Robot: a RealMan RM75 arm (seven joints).
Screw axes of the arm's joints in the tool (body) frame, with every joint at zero. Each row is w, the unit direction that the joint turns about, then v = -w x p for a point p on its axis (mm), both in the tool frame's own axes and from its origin. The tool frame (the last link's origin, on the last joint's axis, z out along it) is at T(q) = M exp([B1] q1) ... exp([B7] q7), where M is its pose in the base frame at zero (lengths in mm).
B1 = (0, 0, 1, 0.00, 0.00, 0.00)
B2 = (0, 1, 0, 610.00, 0.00, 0.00)
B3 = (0, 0, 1, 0.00, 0.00, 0.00)
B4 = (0, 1, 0, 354.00, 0.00, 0.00)
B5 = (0, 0, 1, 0.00, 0.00, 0.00)
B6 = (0, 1, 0, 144.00, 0.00, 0.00)
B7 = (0, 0, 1, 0.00, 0.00, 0.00)
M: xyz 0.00 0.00 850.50 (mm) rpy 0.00 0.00 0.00 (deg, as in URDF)
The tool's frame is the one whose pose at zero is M.
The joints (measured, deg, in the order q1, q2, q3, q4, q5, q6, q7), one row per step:
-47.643, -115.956, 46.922, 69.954, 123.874, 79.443, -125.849
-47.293, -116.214, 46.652, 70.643, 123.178, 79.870, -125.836
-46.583, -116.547, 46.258, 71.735, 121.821, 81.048, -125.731
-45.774, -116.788, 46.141, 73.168, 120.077, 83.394, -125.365
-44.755, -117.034, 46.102, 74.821, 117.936, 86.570, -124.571
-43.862, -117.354, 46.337, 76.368, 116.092, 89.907, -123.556
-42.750, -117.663, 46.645, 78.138, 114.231, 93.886, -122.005
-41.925, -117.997, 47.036, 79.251, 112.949, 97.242, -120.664
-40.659, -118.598, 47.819, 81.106, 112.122, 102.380, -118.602
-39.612, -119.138, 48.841, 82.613, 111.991, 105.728, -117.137
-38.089, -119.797, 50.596, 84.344, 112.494, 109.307, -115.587
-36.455, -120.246, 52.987, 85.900, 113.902, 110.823, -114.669
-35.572, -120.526, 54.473, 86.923, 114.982, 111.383, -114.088
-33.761, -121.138, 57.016, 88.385, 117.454, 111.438, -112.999
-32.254, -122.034, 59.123, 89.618, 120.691, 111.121, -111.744
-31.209, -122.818, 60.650, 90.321, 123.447, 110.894, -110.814
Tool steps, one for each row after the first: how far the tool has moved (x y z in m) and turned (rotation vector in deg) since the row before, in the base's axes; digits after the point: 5 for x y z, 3 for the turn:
0.00090, -0.00231, 0.00101, -0.016, -0.731, -0.359
0.00070, -0.00502, 0.00143, -0.465, -1.144, -0.710
0.00201, -0.00810, 0.00070, -1.390, -0.737, -1.606
0.00195, -0.01083, 0.00025, -1.952, -0.519, -2.366
0.00228, -0.01137, -0.00163, -2.256, 0.026, -2.735
0.00105, -0.01362, -0.00170, -2.506, 0.544, -3.420
0.00013, -0.01134, -0.00314, -2.440, 0.626, -2.787
-0.00198, -0.01726, -0.00563, -3.648, 1.931, -3.986
-0.00208, -0.01237, -0.00520, -2.528, 1.814, -2.757
-0.00478, -0.01444, -0.00757, -3.090, 2.696, -2.621
-0.00585, -0.00951, -0.00772, -1.752, 3.061, -1.160
-0.00285, -0.00475, -0.00445, -0.689, 1.915, -0.740
-0.00732, -0.00640, -0.00847, -0.507, 3.276, -0.465
-0.00712, -0.00454, -0.00865, -0.004, 3.264, -0.265
-0.00569, -0.00328, -0.00699, -0.128, 2.541, -0.031

